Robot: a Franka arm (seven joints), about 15 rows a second.
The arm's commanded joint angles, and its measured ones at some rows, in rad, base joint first. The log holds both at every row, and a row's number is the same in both.
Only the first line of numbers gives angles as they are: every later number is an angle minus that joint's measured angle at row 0.
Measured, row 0:
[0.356, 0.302, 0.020, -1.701, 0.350, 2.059, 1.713]
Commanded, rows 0 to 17:
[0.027, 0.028, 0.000, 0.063, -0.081, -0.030, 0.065]
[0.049, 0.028, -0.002, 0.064, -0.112, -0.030, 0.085]
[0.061, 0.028, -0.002, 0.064, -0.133, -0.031, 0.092]
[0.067, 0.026, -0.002, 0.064, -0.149, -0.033, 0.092]
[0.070, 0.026, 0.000, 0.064, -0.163, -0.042, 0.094]
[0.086, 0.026, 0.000, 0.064, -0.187, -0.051, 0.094]
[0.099, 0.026, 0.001, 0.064, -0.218, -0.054, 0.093]
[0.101, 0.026, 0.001, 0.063, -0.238, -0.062, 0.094]
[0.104, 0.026, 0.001, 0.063, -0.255, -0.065, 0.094]
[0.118, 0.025, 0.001, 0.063, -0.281, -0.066, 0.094]
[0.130, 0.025, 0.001, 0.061, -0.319, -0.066, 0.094]
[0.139, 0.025, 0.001, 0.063, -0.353, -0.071, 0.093]
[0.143, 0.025, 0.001, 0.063, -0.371, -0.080, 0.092]
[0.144, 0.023, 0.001, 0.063, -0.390, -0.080, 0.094]
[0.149, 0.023, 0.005, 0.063, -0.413, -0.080, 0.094]
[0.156, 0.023, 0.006, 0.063, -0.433, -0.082, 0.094]
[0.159, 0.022, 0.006, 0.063, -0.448, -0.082, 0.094]
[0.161, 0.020, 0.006, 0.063, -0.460, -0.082, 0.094]
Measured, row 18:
[0.156, 0.010, 0.002, 0.034, -0.417, -0.057, 0.069]
